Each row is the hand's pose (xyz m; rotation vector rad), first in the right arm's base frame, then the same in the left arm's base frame.
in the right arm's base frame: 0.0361 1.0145 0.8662 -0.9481 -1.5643 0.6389
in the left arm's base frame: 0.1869 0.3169 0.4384 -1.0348 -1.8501 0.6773
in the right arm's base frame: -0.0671 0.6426 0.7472 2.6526 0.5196 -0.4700
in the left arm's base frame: 0.1581 -0.0712 0.3302 2.5442 0.5569 -0.1003
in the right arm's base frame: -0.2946 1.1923 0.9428 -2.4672 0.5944 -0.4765
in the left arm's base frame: -0.1690 0.4566 0.4121 -2.4360 0.3305 -0.7733
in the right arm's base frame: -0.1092 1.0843 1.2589 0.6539 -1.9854 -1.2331
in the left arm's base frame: -0.0633 0.3907 0.7733 0.9197 -2.1612 -1.0426
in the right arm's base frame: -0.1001 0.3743 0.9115 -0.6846 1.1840 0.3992
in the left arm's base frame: 0.1111 -0.3316 0.5035 -0.8454 0.9157 0.3510
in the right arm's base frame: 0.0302 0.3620 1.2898 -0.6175 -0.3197 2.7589
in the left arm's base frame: 0.1375 -0.3058 0.9021 -1.0157 -0.3203 2.8098
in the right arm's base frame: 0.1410 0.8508 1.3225 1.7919 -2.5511 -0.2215
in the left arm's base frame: 0.1841 0.1940 0.9189 -1.8702 2.3351 -0.1071
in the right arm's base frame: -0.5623 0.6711 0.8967 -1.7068 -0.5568 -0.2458
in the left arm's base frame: -0.3592 -0.0955 0.3451 -1.7179 -0.8655 -0.3740
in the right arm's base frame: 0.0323 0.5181 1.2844 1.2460 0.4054 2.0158
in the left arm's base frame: 0.1246 -0.1512 0.8837 0.9148 0.4271 2.2069
